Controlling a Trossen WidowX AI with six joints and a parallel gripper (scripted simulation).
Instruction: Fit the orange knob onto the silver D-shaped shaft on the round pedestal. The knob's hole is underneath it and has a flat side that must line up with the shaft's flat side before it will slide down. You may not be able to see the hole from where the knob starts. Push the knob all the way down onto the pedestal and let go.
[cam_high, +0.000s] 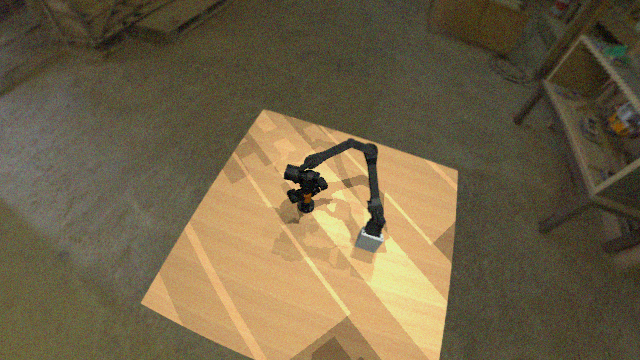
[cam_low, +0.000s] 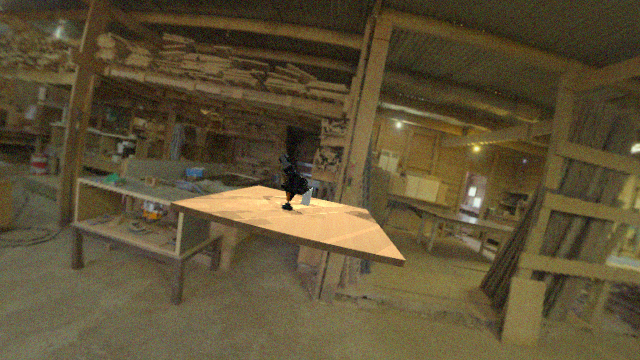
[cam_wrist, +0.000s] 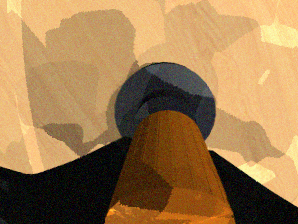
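Now: gripper tip 30 mm below the orange knob. The rest, counted from my gripper tip: dark pedestal (40 mm below).
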